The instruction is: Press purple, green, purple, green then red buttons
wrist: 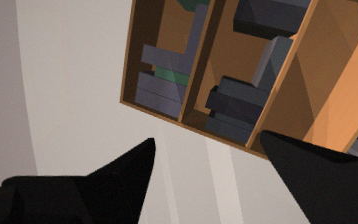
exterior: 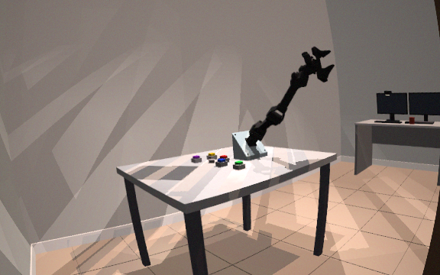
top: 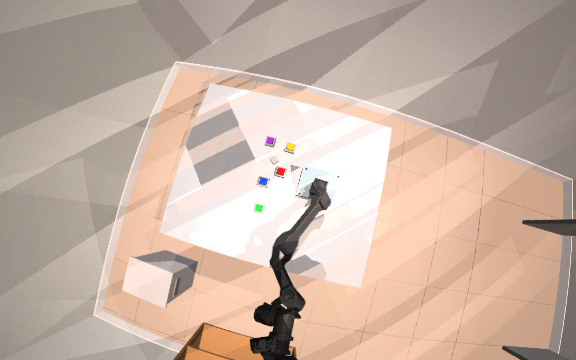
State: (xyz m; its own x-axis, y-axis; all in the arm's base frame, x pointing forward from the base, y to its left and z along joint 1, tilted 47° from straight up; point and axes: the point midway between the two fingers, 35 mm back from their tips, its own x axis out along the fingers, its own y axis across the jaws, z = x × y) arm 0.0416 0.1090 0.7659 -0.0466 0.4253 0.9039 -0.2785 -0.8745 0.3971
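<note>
The purple button is 280 mm ahead of my gripper tip, 830 mm to the right of it and 510 mm below it. The rest, counted from my gripper tip: red button: 180 mm ahead, 690 mm to the right, 510 mm below; green button: 230 mm ahead, 490 mm to the right, 510 mm below; blue button: 240 mm ahead, 620 mm to the right, 510 mm below.
</note>
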